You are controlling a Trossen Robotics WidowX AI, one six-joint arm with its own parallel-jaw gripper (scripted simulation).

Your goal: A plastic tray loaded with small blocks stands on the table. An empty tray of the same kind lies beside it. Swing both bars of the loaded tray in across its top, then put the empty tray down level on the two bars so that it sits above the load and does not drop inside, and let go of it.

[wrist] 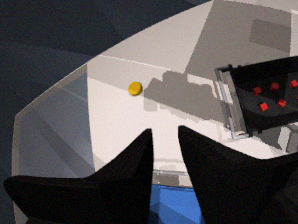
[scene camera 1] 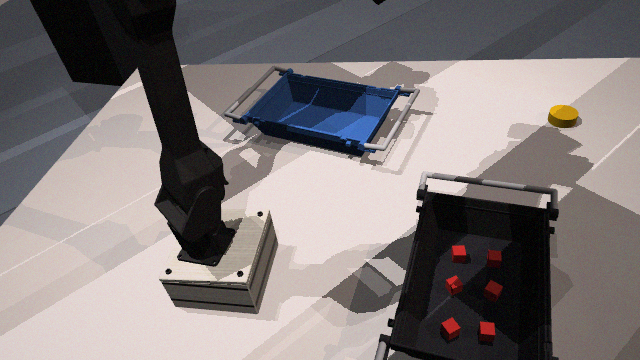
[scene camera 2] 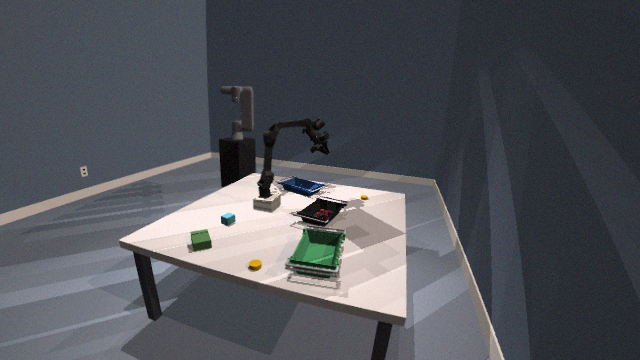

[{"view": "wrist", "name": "my gripper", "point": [165, 133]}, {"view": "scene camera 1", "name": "blue tray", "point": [342, 116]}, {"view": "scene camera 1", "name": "wire bar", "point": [553, 193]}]
